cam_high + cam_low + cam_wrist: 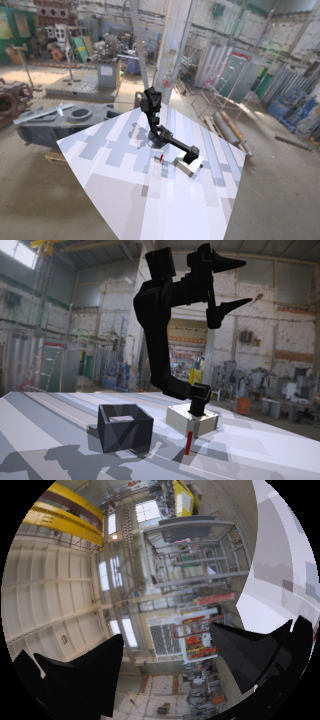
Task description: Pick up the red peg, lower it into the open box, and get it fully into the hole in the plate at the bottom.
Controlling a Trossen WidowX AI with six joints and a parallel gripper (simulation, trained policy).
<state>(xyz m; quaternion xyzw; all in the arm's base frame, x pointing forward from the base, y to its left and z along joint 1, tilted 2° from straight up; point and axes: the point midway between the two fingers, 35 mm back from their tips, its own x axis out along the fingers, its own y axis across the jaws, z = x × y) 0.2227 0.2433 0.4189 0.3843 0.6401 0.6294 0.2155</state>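
The red peg is 4 cm behind my gripper tip, 15 cm to the right of it and 45 cm below it. From my gripper tip the other things lie so: grey plate (13 cm ahead, 33 cm to the right, 45 cm below); then dark grey box (13 cm ahead, 33 cm to the right, 46 cm below).
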